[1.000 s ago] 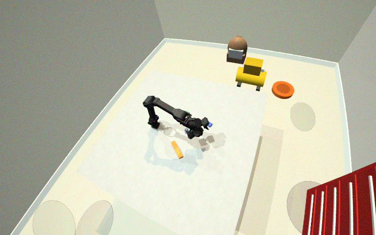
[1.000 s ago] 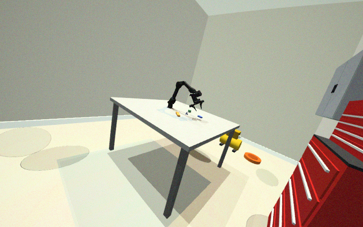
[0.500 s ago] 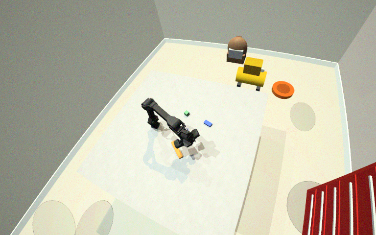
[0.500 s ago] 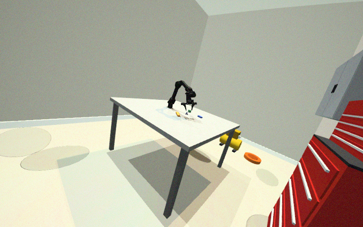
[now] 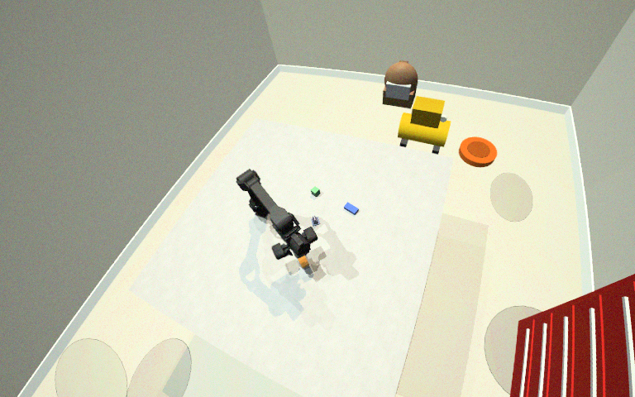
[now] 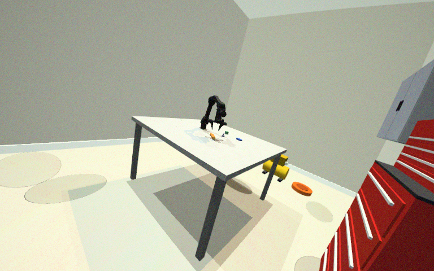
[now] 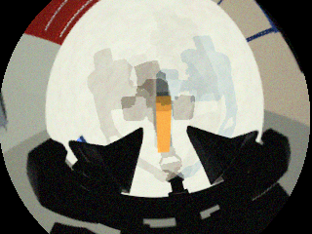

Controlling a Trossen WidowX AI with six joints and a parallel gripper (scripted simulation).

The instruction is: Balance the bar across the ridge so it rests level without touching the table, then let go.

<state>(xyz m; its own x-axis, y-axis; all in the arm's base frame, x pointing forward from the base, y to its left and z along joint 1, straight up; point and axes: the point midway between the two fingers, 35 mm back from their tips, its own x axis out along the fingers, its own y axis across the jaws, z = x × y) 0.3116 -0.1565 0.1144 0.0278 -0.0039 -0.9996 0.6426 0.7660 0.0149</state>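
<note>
Now: the orange bar 30 mm behind my gripper tip, 20 mm to the left of it and 70 mm below it. Round my gripper tip: small blue block: 120 mm ahead, 320 mm to the left, 70 mm below; green ridge block: 90 mm behind, 350 mm to the left, 60 mm below.
</note>
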